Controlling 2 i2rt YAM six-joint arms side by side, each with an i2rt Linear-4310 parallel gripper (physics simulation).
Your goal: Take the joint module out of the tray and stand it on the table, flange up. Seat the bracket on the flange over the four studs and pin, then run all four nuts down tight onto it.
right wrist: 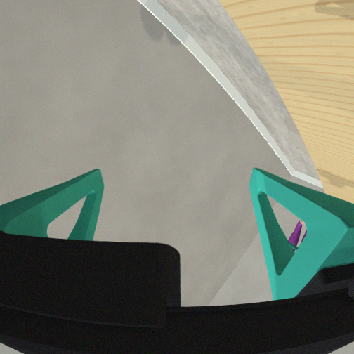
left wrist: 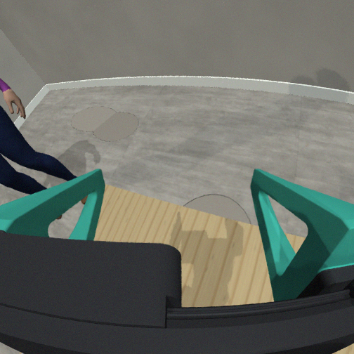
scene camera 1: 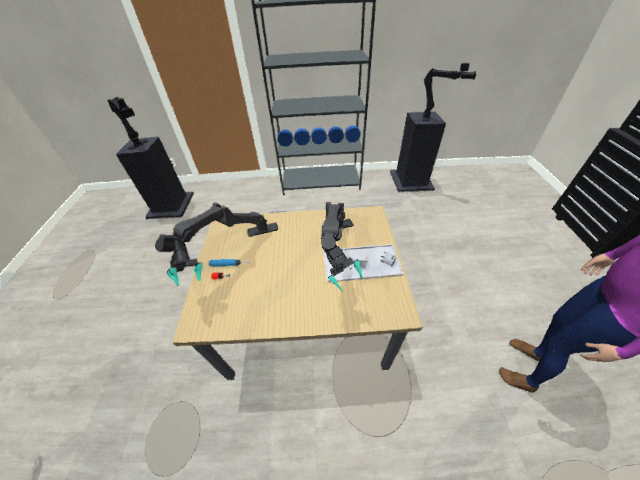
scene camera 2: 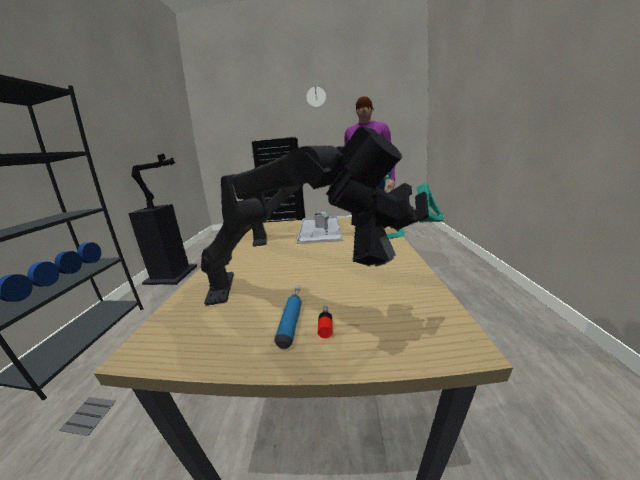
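Note:
A light tray (scene camera 1: 381, 270) (scene camera 2: 309, 238) lies at the right of the table (scene camera 1: 289, 315). In it are a pale grey pronged part (scene camera 1: 388, 258) and a smaller pale part (scene camera 1: 363, 261) beside the left arm; which is the joint module and which the bracket is too small to tell. In scene camera 2 a grey part (scene camera 2: 321, 220) stands in the tray. Nuts cannot be made out. My left gripper (scene camera 1: 351, 283) (left wrist: 177, 177) is open and empty above the tray's front left corner. My right gripper (scene camera 1: 187, 282) (right wrist: 176, 176) is open and empty above the table's left edge.
A blue driver (scene camera 1: 224, 262) (scene camera 2: 289, 317) and a shorter red and black driver (scene camera 1: 217, 275) (scene camera 2: 325, 326) lie at the table's left, near the right gripper. A person (scene camera 1: 571, 310) (scene camera 2: 368, 129) stands beyond the tray end. A shelf rack (scene camera 1: 268, 87) stands behind the table.

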